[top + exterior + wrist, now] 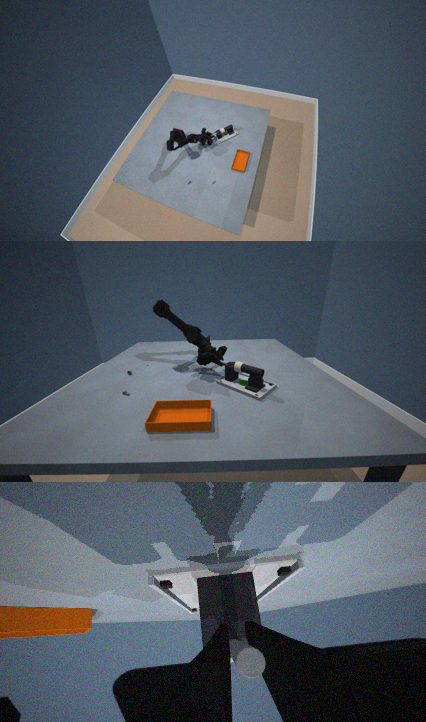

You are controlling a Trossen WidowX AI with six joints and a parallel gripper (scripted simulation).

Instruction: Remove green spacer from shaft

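My gripper tip is 70 mm short of the white spacer, 70 mm to the right of it and 20 mm below it. Also, from my gripper tip: orange tray 320 mm ahead, 150 mm to the right, 50 mm below; then grey shaft 30 mm ahead, 30 mm to the left, 20 mm above; then green spacer 90 mm ahead, 90 mm to the left, 50 mm below.
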